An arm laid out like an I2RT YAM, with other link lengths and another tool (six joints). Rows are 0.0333 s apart.
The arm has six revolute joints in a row. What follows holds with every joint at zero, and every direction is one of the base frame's. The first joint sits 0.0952 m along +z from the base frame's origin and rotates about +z. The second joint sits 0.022 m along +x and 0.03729 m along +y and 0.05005 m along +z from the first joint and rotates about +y. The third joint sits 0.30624 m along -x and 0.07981 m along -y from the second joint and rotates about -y. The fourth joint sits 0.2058 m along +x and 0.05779 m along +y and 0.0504 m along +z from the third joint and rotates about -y. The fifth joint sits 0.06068 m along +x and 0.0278 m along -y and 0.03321 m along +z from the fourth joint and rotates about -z. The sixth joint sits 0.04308 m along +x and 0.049 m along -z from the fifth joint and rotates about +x. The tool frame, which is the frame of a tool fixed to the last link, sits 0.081 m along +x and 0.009 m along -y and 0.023 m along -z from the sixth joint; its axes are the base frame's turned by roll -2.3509, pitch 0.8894 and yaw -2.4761 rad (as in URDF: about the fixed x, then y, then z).
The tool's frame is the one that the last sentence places.
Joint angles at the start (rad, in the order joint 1, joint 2, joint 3, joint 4, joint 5, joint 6): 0.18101, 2.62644, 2.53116, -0.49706, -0.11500, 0.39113
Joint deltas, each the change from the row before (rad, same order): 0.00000, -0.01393, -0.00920, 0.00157, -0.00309, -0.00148; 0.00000, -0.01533, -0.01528, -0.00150, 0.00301, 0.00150; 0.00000, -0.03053, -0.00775, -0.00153, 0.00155, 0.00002; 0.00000, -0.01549, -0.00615, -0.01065, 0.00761, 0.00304; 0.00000, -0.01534, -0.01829, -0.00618, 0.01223, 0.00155; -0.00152, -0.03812, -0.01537, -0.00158, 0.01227, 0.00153; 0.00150, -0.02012, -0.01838, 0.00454, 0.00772, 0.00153; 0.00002, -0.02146, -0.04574, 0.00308, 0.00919, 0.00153; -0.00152, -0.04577, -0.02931, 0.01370, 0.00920, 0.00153; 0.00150, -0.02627, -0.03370, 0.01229, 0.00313, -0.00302; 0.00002, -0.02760, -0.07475, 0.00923, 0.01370, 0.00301; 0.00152, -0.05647, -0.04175, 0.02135, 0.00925, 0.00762; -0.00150, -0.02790, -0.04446, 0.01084, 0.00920, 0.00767; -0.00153, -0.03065, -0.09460, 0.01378, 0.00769, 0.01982; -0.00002, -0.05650, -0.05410, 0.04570, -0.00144, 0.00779; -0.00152, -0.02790, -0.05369, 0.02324, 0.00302, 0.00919
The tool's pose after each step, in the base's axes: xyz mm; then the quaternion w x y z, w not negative. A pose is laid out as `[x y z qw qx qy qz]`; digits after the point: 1 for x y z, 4 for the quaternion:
[616.0 115.3 196.0 0.2301 -0.1549 0.9600 0.0386]
[613.5 114.5 199.8 0.2294 -0.1533 0.9604 0.0380]
[610.7 113.8 215.3 0.2397 -0.1527 0.9580 0.0377]
[607.9 112.4 221.0 0.2391 -0.1491 0.9588 0.0360]
[604.6 110.3 223.0 0.2349 -0.1444 0.9607 0.0319]
[600.3 107.0 239.9 0.2453 -0.1388 0.9590 0.0282]
[597.4 106.5 246.0 0.2485 -0.1363 0.9586 0.0262]
[591.8 104.4 243.2 0.2383 -0.1328 0.9618 0.0230]
[586.5 101.4 261.3 0.2531 -0.1280 0.9587 0.0207]
[582.0 101.0 266.3 0.2556 -0.1287 0.9580 0.0189]
[573.3 97.8 257.3 0.2374 -0.1234 0.9634 0.0140]
[565.2 96.2 277.2 0.2547 -0.1177 0.9597 0.0145]
[559.0 93.2 278.5 0.2519 -0.1112 0.9612 0.0136]
[547.0 89.7 264.3 0.2272 -0.1014 0.9684 0.0157]
[539.6 88.7 281.6 0.2502 -0.0985 0.9630 0.0206]
[532.8 86.5 280.6 0.2487 -0.0934 0.9638 0.0225]

